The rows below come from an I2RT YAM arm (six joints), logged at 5 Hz.
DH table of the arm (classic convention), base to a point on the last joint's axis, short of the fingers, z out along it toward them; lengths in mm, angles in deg. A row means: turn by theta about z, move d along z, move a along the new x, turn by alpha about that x. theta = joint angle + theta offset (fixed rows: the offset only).
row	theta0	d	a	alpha
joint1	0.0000	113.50	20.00	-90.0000
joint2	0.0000	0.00	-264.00	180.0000
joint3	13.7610	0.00	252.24	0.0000
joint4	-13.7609	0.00	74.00	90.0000
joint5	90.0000	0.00	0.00	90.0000
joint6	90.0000	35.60	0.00	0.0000
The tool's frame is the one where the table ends.
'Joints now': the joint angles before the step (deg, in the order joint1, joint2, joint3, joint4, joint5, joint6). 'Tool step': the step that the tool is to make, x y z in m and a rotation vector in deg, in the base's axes. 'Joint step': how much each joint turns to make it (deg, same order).
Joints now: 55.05 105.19 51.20 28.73 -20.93 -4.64
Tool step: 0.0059 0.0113 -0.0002 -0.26 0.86 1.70
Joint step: 0.10 2.34 3.52 -1.96 -1.69 -0.21
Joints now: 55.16 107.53 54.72 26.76 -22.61 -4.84
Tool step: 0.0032 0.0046 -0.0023 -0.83 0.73 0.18
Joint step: -0.02 1.26 1.64 -1.47 -0.23 0.02
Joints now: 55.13 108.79 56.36 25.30 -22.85 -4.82
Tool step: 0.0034 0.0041 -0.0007 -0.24 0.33 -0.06
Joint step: -0.07 1.03 1.44 -0.75 -0.07 0.12
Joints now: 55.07 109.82 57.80 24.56 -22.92 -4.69
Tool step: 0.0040 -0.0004 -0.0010 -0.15 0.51 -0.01
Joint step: -0.55 0.48 0.57 -0.50 -0.63 0.05
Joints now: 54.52 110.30 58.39 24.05 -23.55 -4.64
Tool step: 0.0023 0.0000 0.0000 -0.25 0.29 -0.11
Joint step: -0.28 0.21 0.48 -0.64 -0.19 0.00
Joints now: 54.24 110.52 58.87 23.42 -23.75 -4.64
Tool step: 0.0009 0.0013 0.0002 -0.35 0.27 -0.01
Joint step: 0.00 0.23 0.59 -0.80 0.01 0.02
